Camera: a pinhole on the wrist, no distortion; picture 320 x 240 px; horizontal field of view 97.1 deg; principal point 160.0 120.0 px. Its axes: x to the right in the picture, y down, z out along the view. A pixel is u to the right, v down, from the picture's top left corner.
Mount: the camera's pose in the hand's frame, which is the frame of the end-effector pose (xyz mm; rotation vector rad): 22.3 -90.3 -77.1 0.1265 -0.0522 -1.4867
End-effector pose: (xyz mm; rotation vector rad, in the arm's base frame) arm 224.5 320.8 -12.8 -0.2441 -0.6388 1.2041
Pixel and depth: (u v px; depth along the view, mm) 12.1 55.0 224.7
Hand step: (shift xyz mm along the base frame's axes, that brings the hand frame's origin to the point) -207.2 -93.0 12.2
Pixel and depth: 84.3 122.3 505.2
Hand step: -383.8 -57.6 257.1
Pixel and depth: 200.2 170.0 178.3
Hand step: 68.2 -4.7 179.4
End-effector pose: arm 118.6 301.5 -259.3 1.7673 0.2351 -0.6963
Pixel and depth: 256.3 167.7 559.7
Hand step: -257.4 -330.5 -570.3
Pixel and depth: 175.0 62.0 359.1
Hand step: -294.4 -161.0 -79.2
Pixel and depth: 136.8 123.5 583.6
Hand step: -211.1 -457.0 -79.7
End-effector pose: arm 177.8 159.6 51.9 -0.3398 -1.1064 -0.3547
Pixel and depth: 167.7 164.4 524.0
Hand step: -376.3 68.1 316.9
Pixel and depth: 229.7 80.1 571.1
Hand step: -621.7 -150.0 62.4
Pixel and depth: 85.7 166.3 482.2
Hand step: -238.1 310.1 256.0
